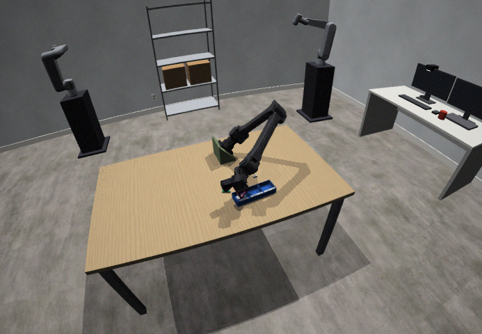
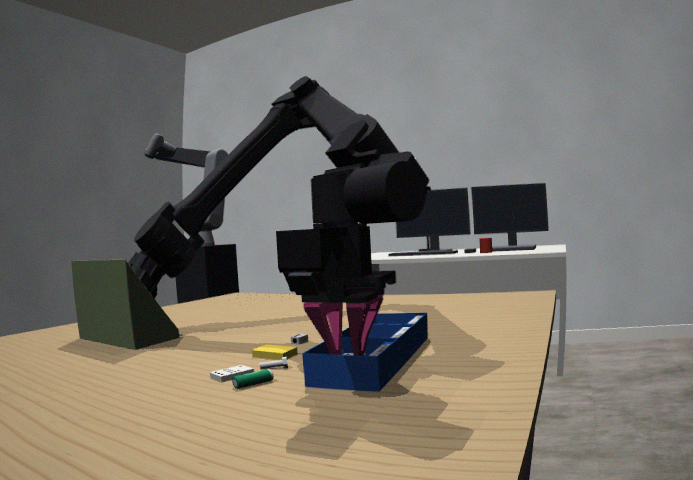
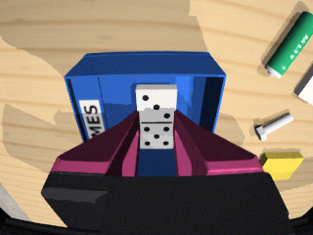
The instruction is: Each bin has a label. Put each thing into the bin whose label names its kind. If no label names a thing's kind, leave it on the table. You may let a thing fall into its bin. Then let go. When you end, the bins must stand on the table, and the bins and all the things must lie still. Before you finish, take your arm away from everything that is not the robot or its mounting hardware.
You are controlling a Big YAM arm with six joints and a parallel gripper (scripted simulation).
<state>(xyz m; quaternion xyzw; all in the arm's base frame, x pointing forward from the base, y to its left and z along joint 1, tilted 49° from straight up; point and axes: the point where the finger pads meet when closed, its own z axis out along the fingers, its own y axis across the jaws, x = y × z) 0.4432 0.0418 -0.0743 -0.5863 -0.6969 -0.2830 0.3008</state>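
The green battery lies 90 mm behind my hand, 60 mm to the right of it and 20 mm below it. From my hand the other things lie so: blue three-part bin: 80 mm to the left, 10 mm below; then bolt: 100 mm behind, 20 mm below, 10 mm to the left; then yellow block: 150 mm behind, 60 mm to the left, 20 mm below.
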